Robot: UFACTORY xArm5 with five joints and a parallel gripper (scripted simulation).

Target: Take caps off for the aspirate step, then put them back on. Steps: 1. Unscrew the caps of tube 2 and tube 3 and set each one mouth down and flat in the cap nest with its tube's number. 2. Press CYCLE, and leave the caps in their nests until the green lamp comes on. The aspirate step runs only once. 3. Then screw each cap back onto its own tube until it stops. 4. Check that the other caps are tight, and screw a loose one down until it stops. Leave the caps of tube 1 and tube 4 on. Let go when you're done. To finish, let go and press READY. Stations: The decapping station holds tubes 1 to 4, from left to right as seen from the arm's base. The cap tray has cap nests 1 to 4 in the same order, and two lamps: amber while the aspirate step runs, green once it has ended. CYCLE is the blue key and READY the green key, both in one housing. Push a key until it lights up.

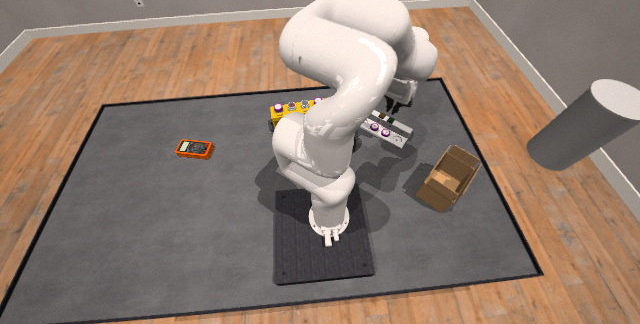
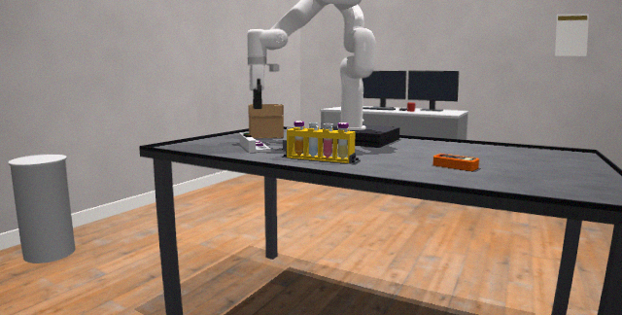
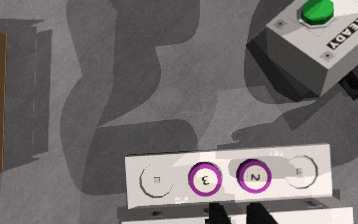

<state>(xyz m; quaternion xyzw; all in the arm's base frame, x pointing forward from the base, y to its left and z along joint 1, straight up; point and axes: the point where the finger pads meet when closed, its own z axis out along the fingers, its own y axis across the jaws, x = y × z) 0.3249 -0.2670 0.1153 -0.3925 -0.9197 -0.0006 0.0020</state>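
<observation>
Right now the blue cycle key is 220 mm to the left of my hand, 100 mm below it and 40 mm behind it. Round my hand: green ready key 170 mm to the left, 100 mm below, 40 mm behind; grey key housing 190 mm to the left, 120 mm below, 20 mm behind.
</observation>
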